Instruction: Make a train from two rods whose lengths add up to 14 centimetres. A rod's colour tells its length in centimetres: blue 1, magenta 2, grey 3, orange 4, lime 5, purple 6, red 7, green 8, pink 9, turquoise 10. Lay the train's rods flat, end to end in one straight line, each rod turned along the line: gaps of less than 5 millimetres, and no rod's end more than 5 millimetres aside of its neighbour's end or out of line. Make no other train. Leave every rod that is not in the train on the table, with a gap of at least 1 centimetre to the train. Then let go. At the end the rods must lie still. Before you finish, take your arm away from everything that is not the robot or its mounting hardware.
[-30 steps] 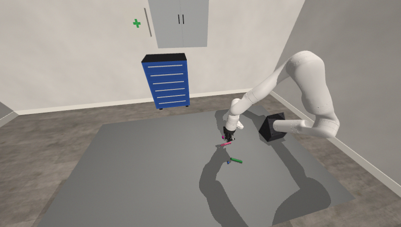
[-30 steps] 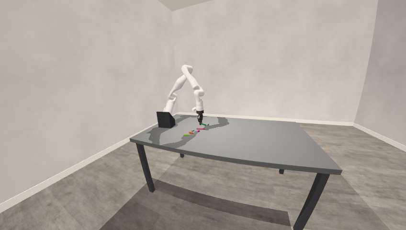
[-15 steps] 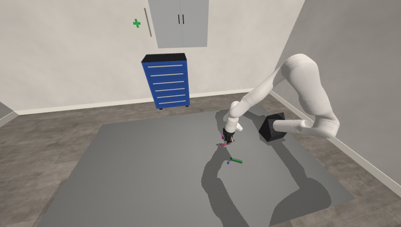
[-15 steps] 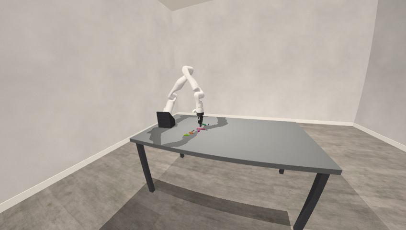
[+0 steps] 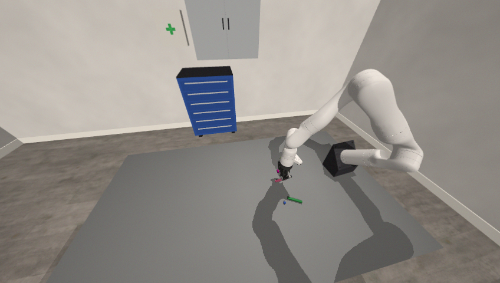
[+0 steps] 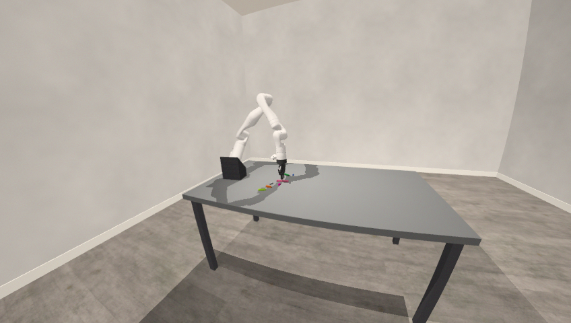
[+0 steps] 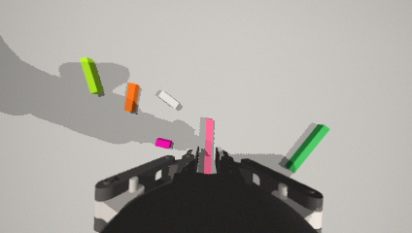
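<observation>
Now: hand 4 cm above the pink rod. From my hand the other things lie so: orange rod (11 cm to the right, 7 cm behind, 4 cm below); grey rod (7 cm behind, 6 cm to the right, 4 cm below); magenta rod (7 cm to the right, 4 cm below, 1 cm behind).
</observation>
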